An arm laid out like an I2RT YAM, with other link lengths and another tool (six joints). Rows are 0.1 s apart.
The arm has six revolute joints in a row. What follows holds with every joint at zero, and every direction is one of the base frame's. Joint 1 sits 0.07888 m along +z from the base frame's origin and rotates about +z. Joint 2 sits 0.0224 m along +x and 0.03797 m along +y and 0.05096 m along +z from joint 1 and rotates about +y. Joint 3 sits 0.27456 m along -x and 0.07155 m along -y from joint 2 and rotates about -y. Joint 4 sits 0.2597 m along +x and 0.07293 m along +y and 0.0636 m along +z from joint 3 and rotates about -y. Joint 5 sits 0.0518 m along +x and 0.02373 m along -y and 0.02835 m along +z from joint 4 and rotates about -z. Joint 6 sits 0.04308 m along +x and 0.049 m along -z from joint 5 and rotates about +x. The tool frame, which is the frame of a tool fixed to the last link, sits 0.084 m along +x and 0.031 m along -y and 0.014 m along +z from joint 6; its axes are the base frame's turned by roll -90.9, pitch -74 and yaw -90 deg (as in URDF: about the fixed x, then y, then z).
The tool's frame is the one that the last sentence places.
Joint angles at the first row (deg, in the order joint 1, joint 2, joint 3, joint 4, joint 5, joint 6):
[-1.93, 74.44, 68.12, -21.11, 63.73, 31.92]
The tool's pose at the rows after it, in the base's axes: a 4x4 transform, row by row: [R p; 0 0 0 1], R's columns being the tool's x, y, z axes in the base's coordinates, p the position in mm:
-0.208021, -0.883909, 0.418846, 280.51; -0.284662, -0.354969, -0.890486, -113.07; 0.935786, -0.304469, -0.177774, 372.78; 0, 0, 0, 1
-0.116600, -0.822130, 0.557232, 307.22; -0.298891, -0.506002, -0.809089, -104.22; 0.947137, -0.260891, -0.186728, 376.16; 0, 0, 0, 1
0.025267, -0.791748, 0.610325, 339.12; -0.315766, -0.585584, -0.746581, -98.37; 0.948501, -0.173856, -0.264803, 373.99; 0, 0, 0, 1
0.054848, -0.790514, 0.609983, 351.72; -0.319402, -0.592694, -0.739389, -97.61; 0.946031, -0.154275, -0.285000, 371.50; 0, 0, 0, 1
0.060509, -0.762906, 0.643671, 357.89; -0.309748, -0.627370, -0.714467, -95.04; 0.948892, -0.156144, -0.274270, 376.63; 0, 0, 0, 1
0.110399, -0.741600, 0.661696, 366.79; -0.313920, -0.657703, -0.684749, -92.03; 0.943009, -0.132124, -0.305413, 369.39; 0, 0, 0, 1
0.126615, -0.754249, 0.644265, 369.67; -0.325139, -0.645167, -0.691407, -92.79; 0.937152, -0.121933, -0.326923, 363.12; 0, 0, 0, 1
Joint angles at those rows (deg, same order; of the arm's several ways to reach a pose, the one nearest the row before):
[-0.09, 73.92, 65.92, -13.73, 62.14, 21.58]
[0.44, 74.62, 66.53, -9.85, 53.65, 14.18]
[0.44, 79.97, 72.67, -15.71, 47.91, 12.12]
[0.44, 82.70, 75.14, -17.06, 47.29, 12.13]
[0.44, 82.71, 75.67, -15.65, 45.20, 10.12]
[0.44, 83.93, 76.20, -16.69, 42.80, 9.40]
[0.44, 85.25, 76.91, -18.19, 43.33, 10.63]

